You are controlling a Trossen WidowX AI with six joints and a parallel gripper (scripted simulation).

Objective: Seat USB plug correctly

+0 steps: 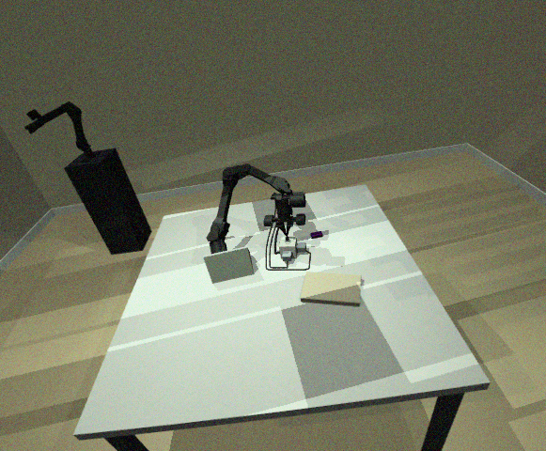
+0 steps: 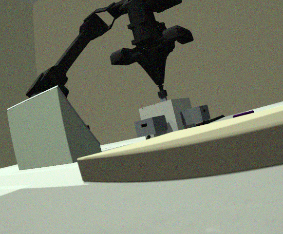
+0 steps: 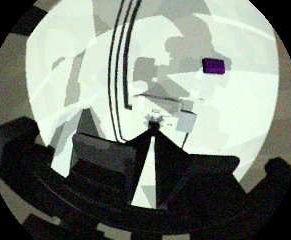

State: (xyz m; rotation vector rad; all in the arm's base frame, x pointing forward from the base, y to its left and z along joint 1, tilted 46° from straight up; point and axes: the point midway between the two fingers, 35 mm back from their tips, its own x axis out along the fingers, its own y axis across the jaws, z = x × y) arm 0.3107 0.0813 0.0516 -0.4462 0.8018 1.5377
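Right now the dark USB plug is 2 cm below my gripper tip. Round my gripper tip: flat cream slab 27 cm to the right, 16 cm ahead, 10 cm below; then purple block 15 cm ahead, 11 cm to the left, 11 cm below.
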